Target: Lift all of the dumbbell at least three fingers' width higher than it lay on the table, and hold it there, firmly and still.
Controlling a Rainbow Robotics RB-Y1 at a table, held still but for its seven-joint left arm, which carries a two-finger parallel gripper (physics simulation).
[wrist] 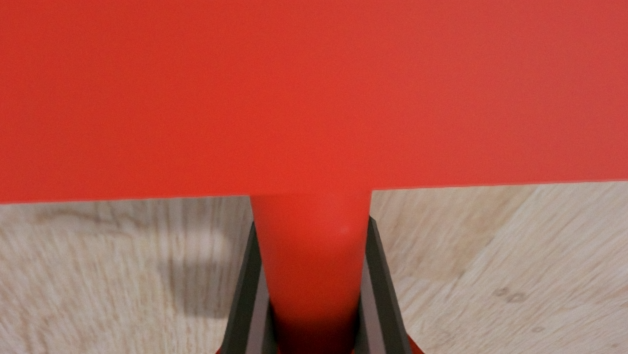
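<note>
The red dumbbell [312,125] fills the top half of the wrist view with one large flat-edged end. Its round handle runs down from that end to the bottom middle. Small red corners of its other end show at the bottom edge, on both sides of the fingers. My gripper [313,260] is shut on the handle, with one dark finger against each side of it. The lower parts of the fingers and most of the far end are cut off by the frame. How high the dumbbell is above the table cannot be told exactly.
A light wood-grain table top [500,260] shows below the large red end, on both sides of the handle. A soft dark shadow lies on the wood to the left of the fingers.
</note>
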